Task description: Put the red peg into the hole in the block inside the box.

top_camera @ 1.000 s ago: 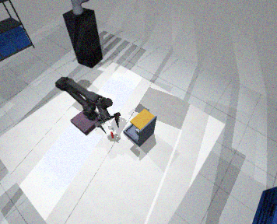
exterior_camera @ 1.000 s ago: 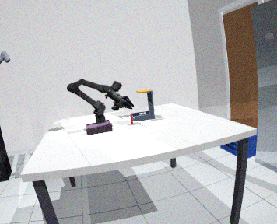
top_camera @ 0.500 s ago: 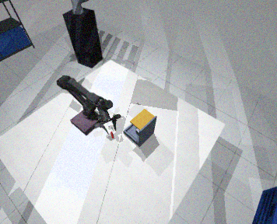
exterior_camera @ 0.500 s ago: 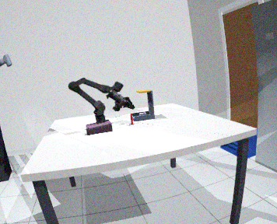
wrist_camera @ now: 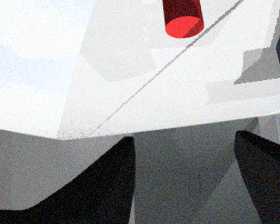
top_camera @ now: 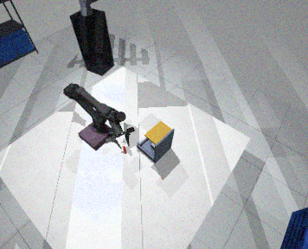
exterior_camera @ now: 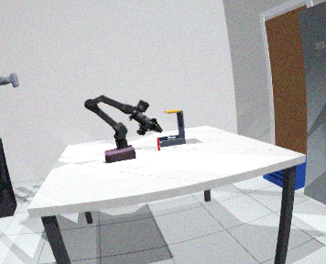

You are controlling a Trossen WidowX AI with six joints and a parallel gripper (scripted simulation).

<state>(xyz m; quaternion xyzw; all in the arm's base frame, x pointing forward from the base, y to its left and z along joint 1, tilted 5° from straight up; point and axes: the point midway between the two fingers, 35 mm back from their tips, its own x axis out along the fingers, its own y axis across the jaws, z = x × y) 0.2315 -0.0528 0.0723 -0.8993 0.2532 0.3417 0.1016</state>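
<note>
The red peg is 30 mm behind my gripper tip, 20 mm to the left of it and 80 mm below it. From my gripper tip the other things lie so: back wall: 200 mm ahead, 130 mm to the left; yellow roof: 150 mm ahead, 140 mm to the left, 100 mm above.
</note>
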